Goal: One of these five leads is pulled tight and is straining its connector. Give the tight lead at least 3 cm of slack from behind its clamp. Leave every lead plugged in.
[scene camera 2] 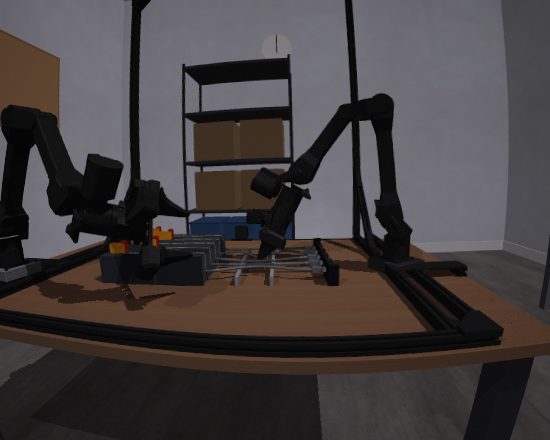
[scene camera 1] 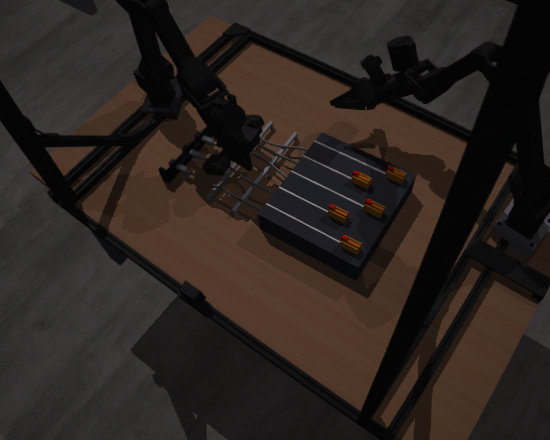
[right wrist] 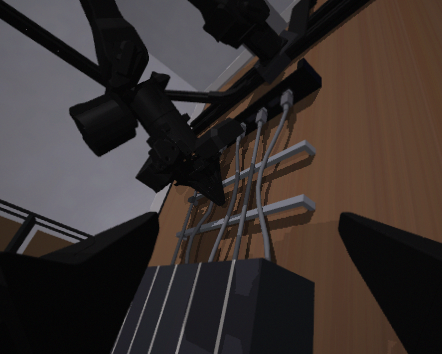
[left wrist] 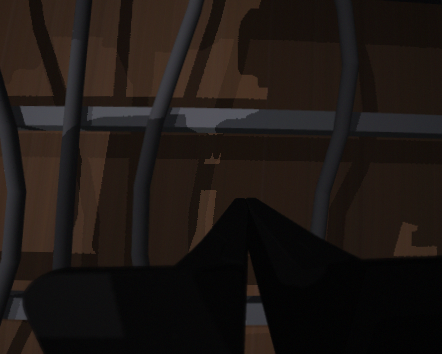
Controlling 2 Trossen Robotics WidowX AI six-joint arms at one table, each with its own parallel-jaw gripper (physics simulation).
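Places are measured from the left arm's base along level axes (x ahead, y left, z up), in metres.
Where they show: left gripper, fingertip midpoint: (scene camera 1: 250, 169) (right wrist: 222, 204) (left wrist: 244, 208); right gripper, fingertip midpoint: (scene camera 2: 190, 234) (scene camera 1: 332, 104) (right wrist: 248, 221); left arm's base, link origin: (scene camera 2: 396, 258) (scene camera 1: 162, 98) (right wrist: 272, 51); right arm's base, link origin: (scene camera 2: 12, 264) (scene camera 1: 524, 222).
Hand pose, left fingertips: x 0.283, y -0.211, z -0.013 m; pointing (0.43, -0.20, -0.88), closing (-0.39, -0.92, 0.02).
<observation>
Things, the pixels of their top centre, and the offset from my left fingertips. "pt": a spot on its surface instead. Level surfaces: height alone.
- dark block, top centre: (scene camera 1: 338, 194) (scene camera 2: 168, 243) dz +0.052, dx +0.221, dy -0.087 m
- third lead, surface spot: (left wrist: 141, 200) pt dz +0.013, dx +0.019, dy +0.034 m
- rear rail, surface spot: (left wrist: 300, 120) pt dz +0.007, dx +0.023, dy -0.035 m
- wooden table, surface height: dz -0.014 m
Grey leads run from plugs on a black connector strip (scene camera 1: 167, 173) (scene camera 2: 331, 275) (right wrist: 312, 79) over two light rails to a dark block (scene camera 1: 310, 239) (right wrist: 290, 305) with orange, red-tipped clamps. In the left wrist view, the second lead from the left (left wrist: 74, 90) looks nearly straight; the third lead (left wrist: 141, 200) is curved. A lead at the right (left wrist: 348, 65) bows sideways and passes behind a finger. My left gripper (scene camera 1: 250, 167) (scene camera 2: 261, 257) (left wrist: 244, 208) (right wrist: 222, 204) is shut, its tips low among the leads. My right gripper (scene camera 2: 190, 235) (right wrist: 248, 221) is open, above the block's far side. Some plugs are hidden behind the left gripper.
The rear rail (left wrist: 300, 120) and the other rail cross under the leads. A black frame rail (scene camera 2: 240, 345) edges the wooden table (scene camera 2: 260, 315). A dark upright post (scene camera 1: 450, 200) stands at the right in scene camera 1. A shelf unit (scene camera 2: 237, 71) stands behind the table.
</observation>
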